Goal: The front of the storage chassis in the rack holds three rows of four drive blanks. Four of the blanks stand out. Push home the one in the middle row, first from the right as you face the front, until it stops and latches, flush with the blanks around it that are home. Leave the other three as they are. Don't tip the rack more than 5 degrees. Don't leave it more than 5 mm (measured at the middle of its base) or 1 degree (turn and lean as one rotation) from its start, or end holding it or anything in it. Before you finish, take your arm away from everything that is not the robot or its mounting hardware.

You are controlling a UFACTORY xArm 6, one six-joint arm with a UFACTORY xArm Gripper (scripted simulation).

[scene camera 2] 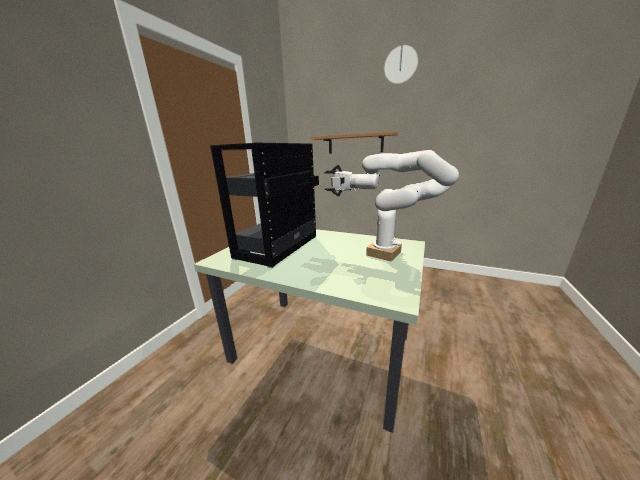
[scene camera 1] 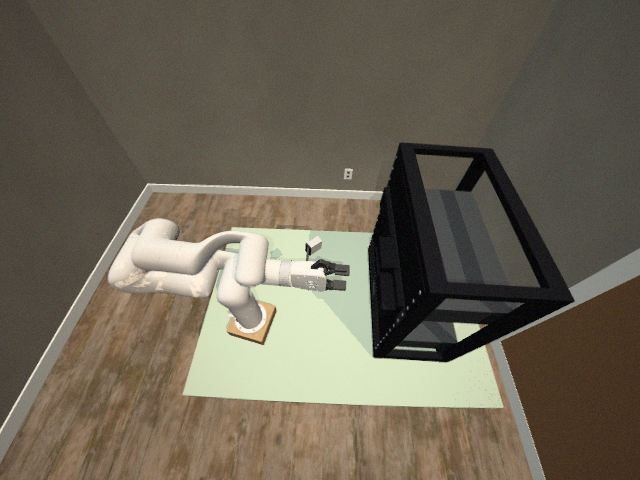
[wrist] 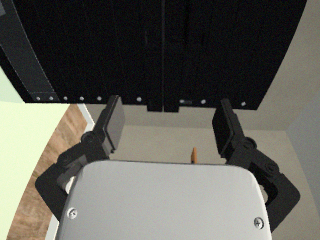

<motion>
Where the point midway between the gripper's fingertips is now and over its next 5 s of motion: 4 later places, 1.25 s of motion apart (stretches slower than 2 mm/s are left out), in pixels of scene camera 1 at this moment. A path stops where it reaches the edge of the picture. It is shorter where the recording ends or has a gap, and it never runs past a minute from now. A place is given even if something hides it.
My gripper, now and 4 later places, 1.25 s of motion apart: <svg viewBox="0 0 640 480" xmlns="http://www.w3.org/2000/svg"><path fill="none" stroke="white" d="M347 278L368 288L376 292L383 292L388 292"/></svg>
</motion>
